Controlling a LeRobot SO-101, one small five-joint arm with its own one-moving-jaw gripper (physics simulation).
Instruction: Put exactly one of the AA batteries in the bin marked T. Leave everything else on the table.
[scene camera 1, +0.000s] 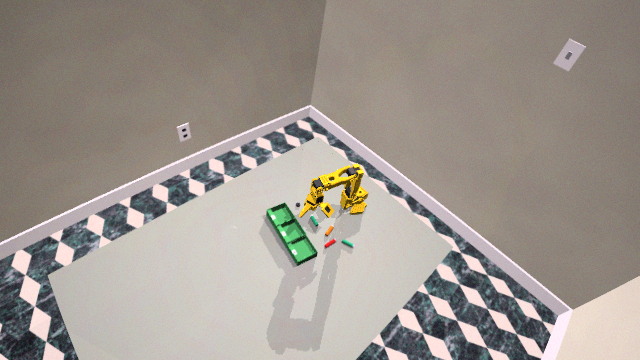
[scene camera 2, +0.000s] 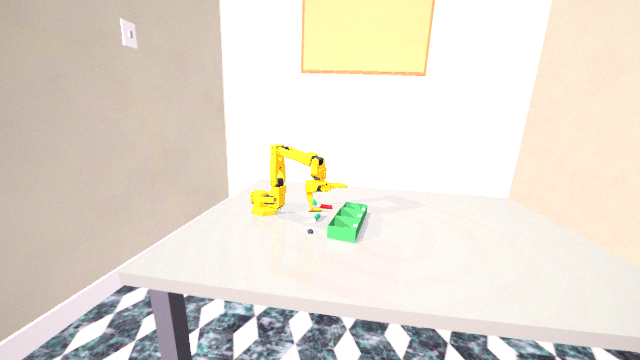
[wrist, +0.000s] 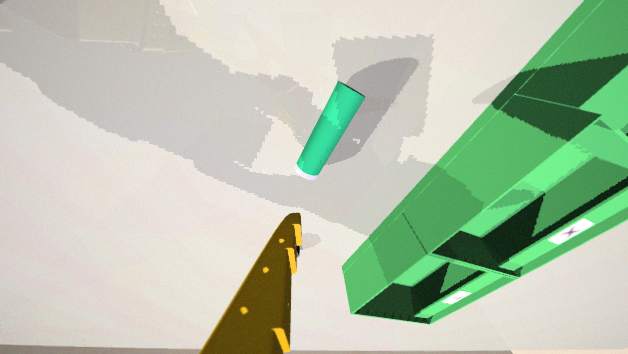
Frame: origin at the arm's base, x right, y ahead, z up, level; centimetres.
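Seen in the pictures: hand, tool point: (scene camera 1: 313, 210) (scene camera 2: 313, 208) (wrist: 301, 224); arm's base, link origin: (scene camera 1: 349, 207) (scene camera 2: 271, 210).
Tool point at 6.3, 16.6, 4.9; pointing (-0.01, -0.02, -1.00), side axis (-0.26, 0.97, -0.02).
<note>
Offsets run from my tool point to a thing's top centre, as dx, dy, dz.
A green battery @(-2.1, +0.8, -3.5) (scene camera 1: 314, 220) (scene camera 2: 316, 217) (wrist: 330, 132) with a white end lies on the table beside the green three-compartment tray @(-1.2, +12.4, -0.9) (scene camera 1: 306, 260) (scene camera 2: 342, 233) (wrist: 425, 200). A second green battery @(-18.3, -2.4, -3.5) (scene camera 1: 347, 243) (scene camera 2: 314, 202) lies farther off. The tray has small white labels; one (wrist: 571, 231) seems to carry an X, and I cannot read a T. My gripper (scene camera 1: 315, 213) (scene camera 2: 330, 198) is fully open and empty, near and above the nearer green battery. In the wrist view one notched jaw (wrist: 265, 290) shows, its tip short of the battery's white end; the moving jaw is out of the picture.
A red cylinder @(-13.8, +2.9, -3.5) (scene camera 1: 330, 243) (scene camera 2: 326, 206) and an orange cylinder @(-9.5, -0.8, -3.5) (scene camera 1: 329, 230) lie between the two green batteries. A dark nut @(+8.1, +0.6, -4.0) (scene camera 1: 298, 204) (scene camera 2: 310, 231) lies near one end of the tray; in the wrist view it is mostly hidden behind the jaw.
</note>
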